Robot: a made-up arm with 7 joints.
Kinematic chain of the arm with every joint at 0, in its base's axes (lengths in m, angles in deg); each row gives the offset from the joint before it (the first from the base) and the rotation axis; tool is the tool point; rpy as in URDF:
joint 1: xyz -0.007 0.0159 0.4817 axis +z
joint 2: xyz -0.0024 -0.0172 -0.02 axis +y
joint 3: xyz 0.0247 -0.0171 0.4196 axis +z
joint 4: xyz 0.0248 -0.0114 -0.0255 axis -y
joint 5: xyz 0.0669 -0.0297 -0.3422 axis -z
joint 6: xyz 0 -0.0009 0.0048 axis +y
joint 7: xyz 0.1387 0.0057 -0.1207 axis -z
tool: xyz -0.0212 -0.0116 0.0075 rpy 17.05 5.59 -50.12
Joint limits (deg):
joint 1: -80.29..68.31
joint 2: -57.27..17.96
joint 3: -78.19..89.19
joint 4: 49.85..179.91
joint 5: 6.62..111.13
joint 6: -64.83..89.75
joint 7: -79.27..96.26
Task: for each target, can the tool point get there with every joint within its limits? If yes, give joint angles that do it. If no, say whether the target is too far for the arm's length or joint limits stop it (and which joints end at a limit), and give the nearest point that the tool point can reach.
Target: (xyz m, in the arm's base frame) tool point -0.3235 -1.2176 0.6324
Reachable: no: too far | nearest point -0.2328 -0.7659 0.7751 | short by 0.482 m
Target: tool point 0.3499 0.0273 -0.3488
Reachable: no: joint limits stop it (at a limit: joint 2, joint 4, joint 5, joint 7) | nearest point 0.3879 0.0285 0.3839 | short by 0.734 m
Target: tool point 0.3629 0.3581 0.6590
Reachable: yes | joints 15.14 2.44 43.70 62.77 99.54 26.62 3.54
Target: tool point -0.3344 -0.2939 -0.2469
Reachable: no: joint limits stop it (at a limit: joint 1, joint 2, joint 4, joint 5, joint 7) | nearest point -0.2166 -0.3427 0.4087 | short by 0.668 m
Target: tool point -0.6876 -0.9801 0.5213
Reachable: no: too far | nearest point -0.4587 -0.6451 0.7406 | short by 0.461 m
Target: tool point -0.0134 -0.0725 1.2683
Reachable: yes | joints 1.49 3.51 -26.76 156.75 22.53 -39.04 73.92
